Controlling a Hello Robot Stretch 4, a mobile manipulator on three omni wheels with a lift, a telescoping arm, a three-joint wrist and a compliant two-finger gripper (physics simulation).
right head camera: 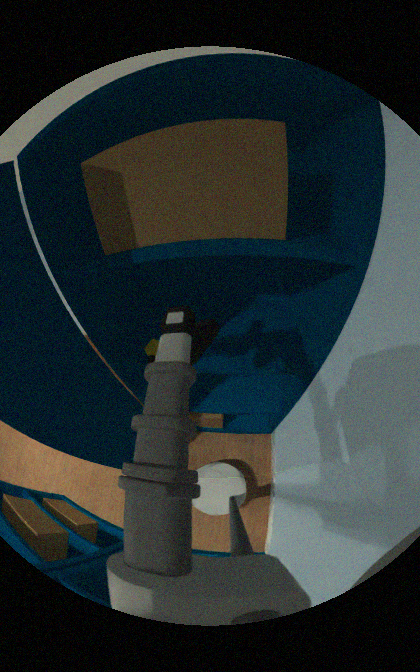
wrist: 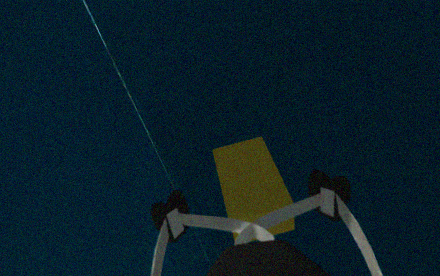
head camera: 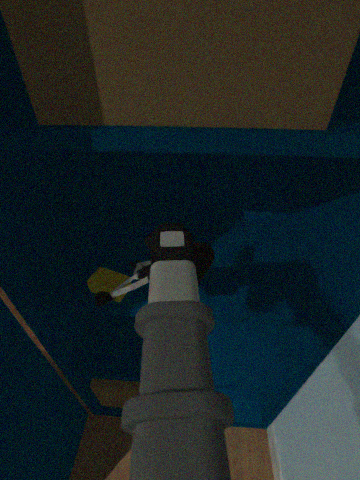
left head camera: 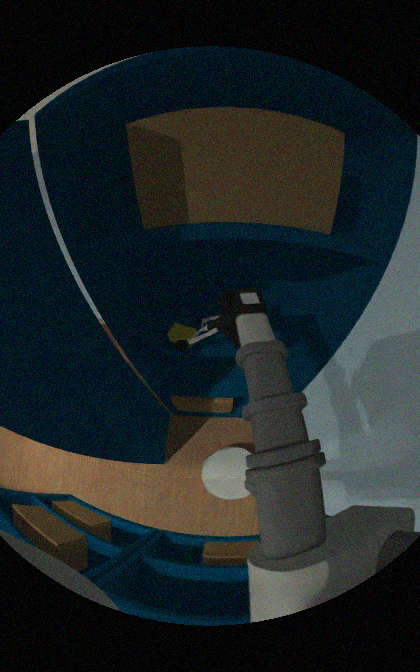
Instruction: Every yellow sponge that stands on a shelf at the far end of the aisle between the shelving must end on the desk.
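Places are measured from the robot's base along level axes (x ahead, y left, z up), in centimetres.
Where they show: gripper, fingertip midpoint: (wrist: 247, 196) (head camera: 116, 282).
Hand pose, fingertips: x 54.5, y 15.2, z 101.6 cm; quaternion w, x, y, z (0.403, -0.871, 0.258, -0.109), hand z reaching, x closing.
After its pixels a point has its place.
A yellow sponge (head camera: 106, 281) @[x 55.7, y 18.2, z 100.8 cm] (left head camera: 180, 331) (right head camera: 151, 346) (wrist: 250, 172) @[x 57.0, y 17.8, z 100.8 cm] stands on a dark blue shelf. My gripper (head camera: 118, 289) @[x 54.5, y 15.2, z 101.7 cm] (left head camera: 194, 336) (wrist: 247, 196) @[x 54.5, y 15.2, z 101.7 cm] is open. In the wrist view its fingertips are well apart, one on each side of the sponge's lower part, with dark gaps between them and the sponge. In the head view the near fingertip overlaps the sponge's lower edge, and the far fingertip is hidden. In the right head view the arm hides most of the gripper. The desk does not show in these views.
A large cardboard box (head camera: 215, 65) @[x 49.3, y -6.5, z 149.9 cm] (left head camera: 260, 170) (right head camera: 215, 185) stands above the gripper. A smaller box (head camera: 111, 392) @[x 53.6, y 29.8, z 26.4 cm] (left head camera: 200, 404) (right head camera: 211, 420) is low on the shelving. A pale wall (head camera: 325, 400) @[x 34.4, y -46.3, z 65.8 cm] (left head camera: 380, 430) (right head camera: 360, 440) is at right. A white round object (left head camera: 225, 472) (right head camera: 215, 495) is on the wooden floor.
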